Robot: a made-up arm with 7 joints. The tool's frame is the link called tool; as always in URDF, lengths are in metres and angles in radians. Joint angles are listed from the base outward. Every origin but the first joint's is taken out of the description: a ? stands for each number. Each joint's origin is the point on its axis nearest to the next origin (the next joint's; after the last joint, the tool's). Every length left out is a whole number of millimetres.
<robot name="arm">
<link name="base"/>
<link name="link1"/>
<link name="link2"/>
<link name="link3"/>
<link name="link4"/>
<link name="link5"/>
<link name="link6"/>
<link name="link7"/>
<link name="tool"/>
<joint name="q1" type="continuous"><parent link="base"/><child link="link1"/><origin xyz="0 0 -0.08"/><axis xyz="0 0 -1"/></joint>
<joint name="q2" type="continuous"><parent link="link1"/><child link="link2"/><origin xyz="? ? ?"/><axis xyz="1 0 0"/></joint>
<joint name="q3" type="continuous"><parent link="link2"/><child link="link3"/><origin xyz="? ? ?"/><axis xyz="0 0 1"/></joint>
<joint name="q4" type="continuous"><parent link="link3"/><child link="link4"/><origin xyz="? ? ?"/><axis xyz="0 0 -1"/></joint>
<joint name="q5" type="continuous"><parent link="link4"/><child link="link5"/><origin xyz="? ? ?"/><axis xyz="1 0 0"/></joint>
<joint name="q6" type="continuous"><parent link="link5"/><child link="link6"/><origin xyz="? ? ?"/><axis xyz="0 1 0"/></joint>
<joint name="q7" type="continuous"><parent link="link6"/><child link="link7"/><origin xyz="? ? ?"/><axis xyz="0 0 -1"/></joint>
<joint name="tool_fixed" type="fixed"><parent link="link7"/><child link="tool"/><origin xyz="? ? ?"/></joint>
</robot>
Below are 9 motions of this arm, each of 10 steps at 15 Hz.
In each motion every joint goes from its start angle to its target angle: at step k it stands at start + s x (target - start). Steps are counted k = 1, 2, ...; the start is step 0. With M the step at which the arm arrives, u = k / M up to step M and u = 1 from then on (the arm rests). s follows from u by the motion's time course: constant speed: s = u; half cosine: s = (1 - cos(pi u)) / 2; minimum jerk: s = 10 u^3 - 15 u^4 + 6 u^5.
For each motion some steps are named. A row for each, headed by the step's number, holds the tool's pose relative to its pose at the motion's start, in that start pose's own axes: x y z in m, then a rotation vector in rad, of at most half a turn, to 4 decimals.
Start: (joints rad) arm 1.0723 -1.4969 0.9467 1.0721 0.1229 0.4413 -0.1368
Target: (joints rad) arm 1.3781 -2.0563 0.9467 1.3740 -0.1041 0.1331 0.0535
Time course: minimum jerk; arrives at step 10
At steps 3, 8, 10:
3: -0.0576 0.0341 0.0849 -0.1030 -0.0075 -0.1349
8: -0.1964 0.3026 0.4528 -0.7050 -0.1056 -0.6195
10: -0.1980 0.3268 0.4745 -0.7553 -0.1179 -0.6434

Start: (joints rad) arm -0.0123 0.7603 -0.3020 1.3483 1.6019 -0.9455 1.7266
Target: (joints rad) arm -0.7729 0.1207 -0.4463 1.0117 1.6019 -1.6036 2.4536
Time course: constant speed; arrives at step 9
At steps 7, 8, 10:
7: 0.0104 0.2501 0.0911 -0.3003 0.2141 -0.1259
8: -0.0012 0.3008 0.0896 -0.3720 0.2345 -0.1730
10: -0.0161 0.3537 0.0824 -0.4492 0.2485 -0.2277

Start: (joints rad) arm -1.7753 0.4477 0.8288 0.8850 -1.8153 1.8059 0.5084
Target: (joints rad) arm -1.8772 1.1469 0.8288 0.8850 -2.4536 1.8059 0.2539
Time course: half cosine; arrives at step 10
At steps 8, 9, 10:
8: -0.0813 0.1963 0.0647 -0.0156 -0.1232 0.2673
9: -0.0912 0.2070 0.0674 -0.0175 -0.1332 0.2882
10: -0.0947 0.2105 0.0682 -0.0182 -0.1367 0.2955

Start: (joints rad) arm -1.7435 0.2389 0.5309 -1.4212 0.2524 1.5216 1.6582
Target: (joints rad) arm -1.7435 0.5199 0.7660 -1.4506 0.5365 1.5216 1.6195
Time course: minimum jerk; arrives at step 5
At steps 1, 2, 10:
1: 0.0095 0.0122 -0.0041 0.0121 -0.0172 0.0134
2: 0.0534 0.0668 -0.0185 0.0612 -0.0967 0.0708
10: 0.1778 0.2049 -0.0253 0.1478 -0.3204 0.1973

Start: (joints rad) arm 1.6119 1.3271 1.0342 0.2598 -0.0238 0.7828 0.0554
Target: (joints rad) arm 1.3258 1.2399 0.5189 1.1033 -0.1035 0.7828 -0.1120
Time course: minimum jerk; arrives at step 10
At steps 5, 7, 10:
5: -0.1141 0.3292 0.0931 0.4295 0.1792 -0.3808
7: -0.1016 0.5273 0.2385 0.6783 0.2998 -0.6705
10: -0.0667 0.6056 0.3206 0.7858 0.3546 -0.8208

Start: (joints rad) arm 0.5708 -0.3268 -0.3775 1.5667 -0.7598 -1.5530 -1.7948
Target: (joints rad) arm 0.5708 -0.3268 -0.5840 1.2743 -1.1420 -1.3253 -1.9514
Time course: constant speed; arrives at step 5
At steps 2, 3, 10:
2: 0.0373 0.0160 -0.0087 0.0599 -0.0294 0.2167
3: 0.0560 0.0276 -0.0130 0.0895 -0.0387 0.3252
10: 0.0917 0.0577 -0.0224 0.1485 -0.0459 0.5418

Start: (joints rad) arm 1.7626 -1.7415 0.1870 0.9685 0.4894 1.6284 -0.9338
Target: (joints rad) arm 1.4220 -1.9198 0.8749 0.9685 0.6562 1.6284 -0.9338
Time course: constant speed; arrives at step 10
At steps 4, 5, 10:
4: -0.1222 -0.1049 0.0708 -0.1798 0.2319 0.0727
5: -0.1515 -0.1291 0.0943 -0.2228 0.2894 0.0841
10: -0.2906 -0.2262 0.2377 -0.4205 0.5726 0.0986

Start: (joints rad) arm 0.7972 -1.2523 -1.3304 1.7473 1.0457 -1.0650 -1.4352
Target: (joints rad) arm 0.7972 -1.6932 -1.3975 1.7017 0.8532 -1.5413 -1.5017
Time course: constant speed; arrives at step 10
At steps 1, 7, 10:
1: -0.0009 0.0007 0.0194 -0.0488 -0.0192 -0.0147
7: -0.0142 0.0200 0.1311 -0.3450 -0.1030 -0.1163
10: -0.0230 0.0389 0.1820 -0.4939 -0.1238 -0.1747

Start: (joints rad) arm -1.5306 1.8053 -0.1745 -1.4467 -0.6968 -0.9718 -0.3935
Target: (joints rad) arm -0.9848 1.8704 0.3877 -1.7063 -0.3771 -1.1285 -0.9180
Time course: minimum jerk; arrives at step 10
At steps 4, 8, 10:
4: -0.0996 -0.0034 -0.0485 0.0042 -0.3073 0.3326
8: -0.1990 -0.0954 -0.1598 0.0620 -0.8374 1.0477
10: -0.2005 -0.1076 -0.1695 0.0731 -0.8819 1.1155

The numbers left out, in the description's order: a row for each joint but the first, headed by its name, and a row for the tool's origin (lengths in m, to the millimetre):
q2: -0.11 -0.07 0
q3: 0 -0.34 0.08
q4: -0.18 0.09 0
q5: -0.6 -0.01 0
q6: 0 0.01 -0.12
q7: 0.12 0 0.06
tool: 0.01 -0.21 0

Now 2 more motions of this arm.
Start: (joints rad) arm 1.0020 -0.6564 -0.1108 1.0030 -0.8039 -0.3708 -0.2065
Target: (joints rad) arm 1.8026 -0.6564 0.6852 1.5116 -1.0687 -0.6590 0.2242
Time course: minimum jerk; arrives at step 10
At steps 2, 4, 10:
2: -0.0117 -0.0107 0.0214 -0.0374 0.0141 -0.0142
4: -0.0531 -0.0520 0.1267 -0.2001 0.0693 -0.0632
10: -0.0659 -0.1063 0.4425 -0.5626 0.1674 -0.0869

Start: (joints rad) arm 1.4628 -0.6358 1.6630 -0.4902 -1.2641 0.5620 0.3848
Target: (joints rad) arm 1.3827 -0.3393 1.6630 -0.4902 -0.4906 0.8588 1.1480
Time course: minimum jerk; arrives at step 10
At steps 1, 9, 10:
1: -0.0017 0.0026 -0.0021 0.0041 0.0032 -0.0053
9: -0.1418 0.3562 -0.1690 0.3160 0.4221 -0.4669
10: -0.1424 0.3593 -0.1698 0.3173 0.4257 -0.4696

